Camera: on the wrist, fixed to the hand. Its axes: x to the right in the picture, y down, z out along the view.
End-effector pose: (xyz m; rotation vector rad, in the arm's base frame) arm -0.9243 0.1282 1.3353 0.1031 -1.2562 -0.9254
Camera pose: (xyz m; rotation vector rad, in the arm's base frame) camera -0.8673 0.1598 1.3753 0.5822 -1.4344 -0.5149
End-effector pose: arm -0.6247 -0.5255 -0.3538 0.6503 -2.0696 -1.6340
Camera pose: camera -0.6283 -0.5339 -0.2779 0.8552 -2.5058 -0.9669
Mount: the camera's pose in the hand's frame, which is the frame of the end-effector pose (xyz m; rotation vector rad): 0.0109 0.0727 -0.0210 0.5874 0.0634 0.0108
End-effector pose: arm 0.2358 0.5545 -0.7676 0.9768 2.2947 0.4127
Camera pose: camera 0.2560 0.6109 -0.7201 1.2597 2.5230 -0.2535
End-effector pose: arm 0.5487 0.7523 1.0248 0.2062 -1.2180 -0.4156
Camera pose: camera 0.5859 0.8123 1.0541 0.7097 -1.2534 -0.0300
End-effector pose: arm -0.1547 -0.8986 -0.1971 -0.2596 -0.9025 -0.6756
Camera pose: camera -0.0902 -0.8576 -0.1963 0.2794 -0.9971 -0.3818
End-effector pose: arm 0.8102 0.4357 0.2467 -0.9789 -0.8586 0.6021
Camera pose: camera 0.8291 0.4668 0.1795 -0.4651 -0.5676 0.7716
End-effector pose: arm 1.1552 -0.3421 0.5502 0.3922 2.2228 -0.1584
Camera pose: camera 1.1575 -0.2659 0.5565 0.7306 2.2046 -0.8112
